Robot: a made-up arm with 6 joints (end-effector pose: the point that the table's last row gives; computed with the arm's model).
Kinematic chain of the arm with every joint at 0, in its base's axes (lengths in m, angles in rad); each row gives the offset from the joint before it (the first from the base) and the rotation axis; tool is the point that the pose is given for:
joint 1: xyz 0 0 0.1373 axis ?
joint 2: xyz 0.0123 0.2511 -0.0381 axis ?
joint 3: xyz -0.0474 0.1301 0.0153 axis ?
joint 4: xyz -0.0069 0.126 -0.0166 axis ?
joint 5: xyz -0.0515 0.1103 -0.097 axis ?
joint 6: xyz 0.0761 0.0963 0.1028 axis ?
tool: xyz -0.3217 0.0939 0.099
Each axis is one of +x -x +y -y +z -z.
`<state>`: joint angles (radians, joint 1 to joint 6).
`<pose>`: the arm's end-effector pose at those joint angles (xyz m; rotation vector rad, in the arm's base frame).
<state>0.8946 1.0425 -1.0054 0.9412 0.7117 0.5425</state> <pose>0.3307 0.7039 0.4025 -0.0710 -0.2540 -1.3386</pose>
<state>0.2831 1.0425 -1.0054 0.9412 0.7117 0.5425</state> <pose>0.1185 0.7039 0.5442 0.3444 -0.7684 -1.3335</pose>
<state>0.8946 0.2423 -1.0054 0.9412 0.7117 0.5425</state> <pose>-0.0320 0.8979 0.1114 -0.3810 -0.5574 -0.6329</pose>
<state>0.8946 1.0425 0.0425 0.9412 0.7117 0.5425</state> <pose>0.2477 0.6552 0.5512 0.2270 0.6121 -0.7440</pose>
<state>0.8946 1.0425 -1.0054 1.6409 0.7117 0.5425</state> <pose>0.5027 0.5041 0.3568 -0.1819 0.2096 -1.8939</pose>
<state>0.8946 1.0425 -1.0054 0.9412 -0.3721 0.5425</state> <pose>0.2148 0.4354 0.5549 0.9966 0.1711 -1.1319</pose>
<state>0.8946 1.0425 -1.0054 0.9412 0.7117 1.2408</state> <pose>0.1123 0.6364 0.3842 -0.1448 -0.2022 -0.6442</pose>
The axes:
joint 1: +y
joint 2: +x
joint 3: +y
joint 4: -z
joint 5: -y
joint 6: +z

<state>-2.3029 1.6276 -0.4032 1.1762 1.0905 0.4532</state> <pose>-0.4919 0.4263 -0.2248 1.9248 -1.8940 0.0677</pose>
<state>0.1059 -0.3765 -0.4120 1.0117 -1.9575 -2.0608</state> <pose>0.4533 0.5959 -0.3775 -1.0717 1.7179 -2.1944</pose>
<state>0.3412 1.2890 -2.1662 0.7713 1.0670 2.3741</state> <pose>-0.0542 0.5337 0.3311 -1.1553 -0.4469 -0.7910</pose>
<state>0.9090 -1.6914 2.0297 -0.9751 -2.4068 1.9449</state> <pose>-0.4183 0.3007 0.2930 -1.6557 -0.3933 2.3386</pose>
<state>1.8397 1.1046 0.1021 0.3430 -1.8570 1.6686</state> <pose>-0.0394 0.4507 0.1195 -2.6225 -0.4068 0.9793</pose>
